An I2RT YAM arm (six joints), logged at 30 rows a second.
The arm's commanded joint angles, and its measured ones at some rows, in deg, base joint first. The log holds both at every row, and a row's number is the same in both.
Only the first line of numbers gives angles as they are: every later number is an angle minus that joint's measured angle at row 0.
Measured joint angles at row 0:
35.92 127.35 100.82 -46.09 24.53 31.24
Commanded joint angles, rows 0 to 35:
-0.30 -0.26 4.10 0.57 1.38 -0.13
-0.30 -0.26 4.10 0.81 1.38 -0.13
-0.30 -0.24 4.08 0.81 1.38 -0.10
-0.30 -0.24 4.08 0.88 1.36 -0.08
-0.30 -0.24 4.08 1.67 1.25 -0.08
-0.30 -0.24 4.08 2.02 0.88 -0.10
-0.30 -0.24 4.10 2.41 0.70 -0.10
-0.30 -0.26 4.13 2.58 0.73 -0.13
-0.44 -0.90 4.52 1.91 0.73 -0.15
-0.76 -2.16 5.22 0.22 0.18 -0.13
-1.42 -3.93 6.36 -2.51 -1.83 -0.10
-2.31 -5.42 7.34 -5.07 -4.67 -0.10
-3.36 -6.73 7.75 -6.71 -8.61 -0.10
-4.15 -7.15 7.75 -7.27 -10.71 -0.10
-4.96 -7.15 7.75 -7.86 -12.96 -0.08
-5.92 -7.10 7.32 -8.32 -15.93 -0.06
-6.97 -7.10 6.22 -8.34 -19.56 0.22
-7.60 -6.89 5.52 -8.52 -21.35 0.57
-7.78 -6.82 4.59 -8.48 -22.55 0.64
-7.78 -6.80 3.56 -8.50 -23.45 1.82
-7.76 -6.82 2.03 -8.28 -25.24 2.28
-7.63 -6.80 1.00 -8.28 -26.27 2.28
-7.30 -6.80 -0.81 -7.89 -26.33 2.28
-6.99 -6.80 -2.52 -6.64 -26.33 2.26
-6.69 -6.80 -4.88 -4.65 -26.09 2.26
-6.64 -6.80 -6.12 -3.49 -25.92 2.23
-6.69 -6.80 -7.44 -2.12 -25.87 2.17
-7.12 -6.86 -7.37 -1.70 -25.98 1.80
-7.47 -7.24 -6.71 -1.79 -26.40 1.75
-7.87 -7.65 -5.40 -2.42 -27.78 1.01
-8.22 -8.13 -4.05 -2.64 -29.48 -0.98
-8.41 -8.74 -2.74 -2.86 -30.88 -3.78
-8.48 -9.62 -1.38 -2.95 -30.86 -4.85
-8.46 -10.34 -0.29 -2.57 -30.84 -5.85
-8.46 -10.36 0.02 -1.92 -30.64 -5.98
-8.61 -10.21 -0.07 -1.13 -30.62 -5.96
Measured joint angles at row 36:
-8.41 -6.47 -2.47 -2.40 -29.76 -3.65
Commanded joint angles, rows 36 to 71:
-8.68 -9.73 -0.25 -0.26 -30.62 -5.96
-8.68 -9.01 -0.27 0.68 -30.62 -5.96
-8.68 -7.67 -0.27 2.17 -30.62 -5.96
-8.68 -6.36 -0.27 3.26 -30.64 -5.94
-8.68 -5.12 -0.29 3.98 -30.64 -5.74
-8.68 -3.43 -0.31 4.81 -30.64 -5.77
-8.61 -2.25 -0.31 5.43 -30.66 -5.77
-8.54 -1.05 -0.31 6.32 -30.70 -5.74
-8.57 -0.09 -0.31 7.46 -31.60 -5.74
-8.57 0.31 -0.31 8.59 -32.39 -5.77
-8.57 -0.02 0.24 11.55 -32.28 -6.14
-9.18 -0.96 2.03 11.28 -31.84 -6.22
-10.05 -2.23 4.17 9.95 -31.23 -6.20
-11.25 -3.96 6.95 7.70 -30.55 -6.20
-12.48 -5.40 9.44 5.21 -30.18 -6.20
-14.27 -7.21 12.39 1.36 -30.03 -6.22
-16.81 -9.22 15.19 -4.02 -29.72 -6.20
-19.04 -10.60 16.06 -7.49 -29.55 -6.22
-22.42 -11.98 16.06 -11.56 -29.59 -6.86
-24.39 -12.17 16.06 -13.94 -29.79 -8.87
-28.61 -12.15 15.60 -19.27 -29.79 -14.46
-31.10 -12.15 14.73 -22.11 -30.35 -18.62
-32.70 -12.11 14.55 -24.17 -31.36 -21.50
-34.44 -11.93 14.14 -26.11 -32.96 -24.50
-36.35 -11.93 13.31 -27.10 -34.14 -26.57
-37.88 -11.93 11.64 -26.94 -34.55 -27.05
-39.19 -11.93 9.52 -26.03 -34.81 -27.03
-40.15 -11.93 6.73 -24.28 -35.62 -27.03
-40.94 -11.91 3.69 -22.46 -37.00 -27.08
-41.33 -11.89 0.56 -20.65 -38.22 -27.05
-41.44 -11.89 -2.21 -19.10 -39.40 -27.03
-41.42 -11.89 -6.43 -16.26 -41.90 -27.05
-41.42 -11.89 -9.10 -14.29 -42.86 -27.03
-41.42 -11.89 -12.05 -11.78 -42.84 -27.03
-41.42 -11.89 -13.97 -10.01 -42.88 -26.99
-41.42 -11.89 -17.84 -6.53 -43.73 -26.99
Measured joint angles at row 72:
-41.46 -11.54 -12.46 -10.73 -41.04 -26.62
